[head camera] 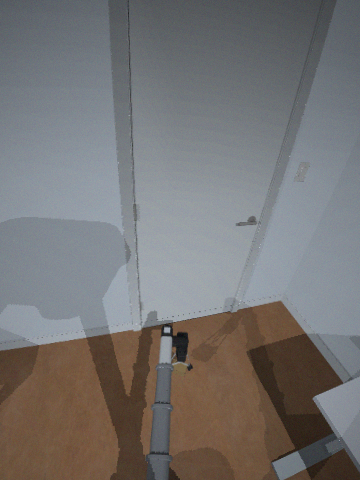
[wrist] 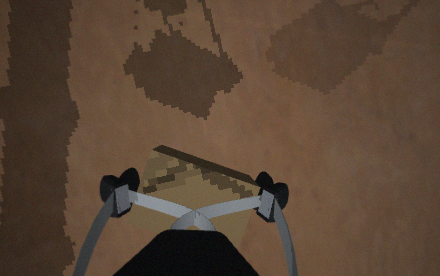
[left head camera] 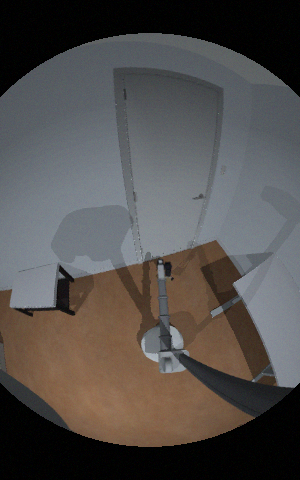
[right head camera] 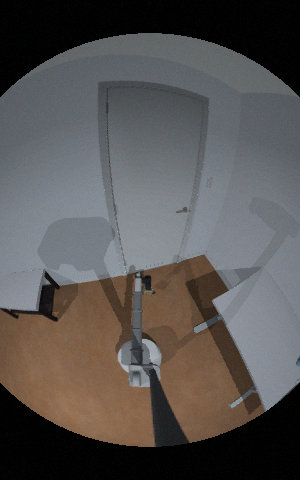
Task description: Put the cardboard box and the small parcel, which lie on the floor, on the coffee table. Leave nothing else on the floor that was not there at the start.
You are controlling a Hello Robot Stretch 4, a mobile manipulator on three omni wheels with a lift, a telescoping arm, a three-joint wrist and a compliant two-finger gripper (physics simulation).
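Places are measured from the robot's base along level axes (x ahead, y left, z up), in metres.
Where they show: gripper, fingertip midpoint: point(head camera: 179, 368) point(wrist: 197, 185) point(left head camera: 166, 279) point(right head camera: 147, 293).
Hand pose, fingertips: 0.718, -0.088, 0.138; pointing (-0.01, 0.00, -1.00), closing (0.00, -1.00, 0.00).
Note:
Things, the pixels of their top centre, and the offset from my fingertips, as dx, dy, dz. "spot": a spot on its surface instead. Level surfaces: height alone.
- tan cardboard box, middle of its top: point(wrist: 194, 204) point(head camera: 179, 365) -0.004, +0.002, +0.046
- white table, its level: dz +0.555
- closed door, surface spot: point(head camera: 200, 150) point(right head camera: 149, 170) point(left head camera: 169, 158) spot: +0.451, -0.013, +1.163
A tan cardboard box point(head camera: 181, 370) point(wrist: 197, 191) is between the fingers of my gripper point(head camera: 182, 365) point(left head camera: 169, 278) point(right head camera: 149, 292) point(wrist: 197, 185). The gripper is shut on it, one dark fingertip at each side. In the wrist view the box stands apart from its shadow on the floor, so it hangs above the floor, slightly turned. The palm and finger strips hide its near part. I cannot make out a second parcel. A white table point(head camera: 345, 400) point(left head camera: 267, 320) point(right head camera: 262, 330) with pale legs stands at the right; I cannot tell if it is the coffee table.
A smaller white-topped table point(left head camera: 35, 287) point(right head camera: 22, 290) with black legs stands by the wall at the left. A closed door point(head camera: 200, 150) point(left head camera: 170, 160) point(right head camera: 152, 170) is beyond the gripper. A small blue item point(right head camera: 298, 361) shows at the right table's edge. Arm shadows cross the floor.

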